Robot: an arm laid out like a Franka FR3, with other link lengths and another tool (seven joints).
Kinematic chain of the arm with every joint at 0, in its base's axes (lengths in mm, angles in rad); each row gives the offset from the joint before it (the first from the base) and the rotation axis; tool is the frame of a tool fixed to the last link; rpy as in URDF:
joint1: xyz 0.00 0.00 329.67 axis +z
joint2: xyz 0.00 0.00 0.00 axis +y
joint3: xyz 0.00 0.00 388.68 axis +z
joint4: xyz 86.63 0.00 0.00 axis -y
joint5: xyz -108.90 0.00 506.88 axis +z
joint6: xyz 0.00 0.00 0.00 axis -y
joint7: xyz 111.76 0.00 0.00 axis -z
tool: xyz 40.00 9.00 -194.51 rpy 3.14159 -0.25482 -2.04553
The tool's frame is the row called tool.
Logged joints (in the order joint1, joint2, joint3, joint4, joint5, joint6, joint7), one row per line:
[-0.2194 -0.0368 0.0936 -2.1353 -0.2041 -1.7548 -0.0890]
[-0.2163 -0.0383 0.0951 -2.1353 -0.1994 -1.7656 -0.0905]
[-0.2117 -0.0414 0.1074 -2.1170 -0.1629 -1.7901 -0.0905]
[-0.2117 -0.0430 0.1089 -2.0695 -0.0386 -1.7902 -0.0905]
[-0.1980 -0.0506 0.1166 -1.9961 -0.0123 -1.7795 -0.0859]
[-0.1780 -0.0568 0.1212 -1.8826 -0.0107 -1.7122 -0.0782]
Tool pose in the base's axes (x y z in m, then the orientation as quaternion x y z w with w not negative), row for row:
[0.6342 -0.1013 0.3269 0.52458 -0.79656 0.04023 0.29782]
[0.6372 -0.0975 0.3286 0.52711 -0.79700 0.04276 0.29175]
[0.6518 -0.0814 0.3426 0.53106 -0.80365 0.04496 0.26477]
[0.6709 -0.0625 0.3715 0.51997 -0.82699 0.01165 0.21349]
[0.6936 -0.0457 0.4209 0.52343 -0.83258 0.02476 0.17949]
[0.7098 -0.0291 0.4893 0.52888 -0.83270 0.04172 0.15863]
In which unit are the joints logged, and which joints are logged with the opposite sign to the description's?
The joints are logged in radians. Opposite sign: joint6.
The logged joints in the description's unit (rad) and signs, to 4 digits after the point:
[-0.2194 -0.0368 0.0936 -2.1353 -0.2041 1.7548 -0.0890]
[-0.2163 -0.0383 0.0951 -2.1353 -0.1994 1.7656 -0.0905]
[-0.2117 -0.0414 0.1074 -2.1170 -0.1629 1.7901 -0.0905]
[-0.2117 -0.0430 0.1089 -2.0695 -0.0386 1.7902 -0.0905]
[-0.1980 -0.0506 0.1166 -1.9961 -0.0123 1.7795 -0.0859]
[-0.1780 -0.0568 0.1212 -1.8826 -0.0107 1.7122 -0.0782]

